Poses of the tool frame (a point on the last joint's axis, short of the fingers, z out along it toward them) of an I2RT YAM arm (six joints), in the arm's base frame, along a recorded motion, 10 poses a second.
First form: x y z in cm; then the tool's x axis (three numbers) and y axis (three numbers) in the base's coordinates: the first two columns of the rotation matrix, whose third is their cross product.
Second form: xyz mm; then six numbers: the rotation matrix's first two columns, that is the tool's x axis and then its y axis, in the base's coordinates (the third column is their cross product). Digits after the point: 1 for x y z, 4 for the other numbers.
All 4 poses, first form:
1: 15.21 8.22 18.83 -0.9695 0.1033 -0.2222 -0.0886 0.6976 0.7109
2: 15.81 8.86 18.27 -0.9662 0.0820 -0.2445 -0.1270 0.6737 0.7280
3: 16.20 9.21 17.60 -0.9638 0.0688 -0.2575 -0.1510 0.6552 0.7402
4: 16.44 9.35 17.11 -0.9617 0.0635 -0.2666 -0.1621 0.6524 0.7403
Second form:
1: 152.1 82.2 188.3 -0.9695 0.1033 -0.2222 -0.0886 0.6976 0.7109
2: 158.1 88.6 182.7 -0.9662 0.0820 -0.2445 -0.1270 0.6737 0.7280
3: 162.0 92.1 176.0 -0.9638 0.0688 -0.2575 -0.1510 0.6552 0.7402
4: 164.4 93.5 171.1 -0.9617 0.0635 -0.2666 -0.1621 0.6524 0.7403
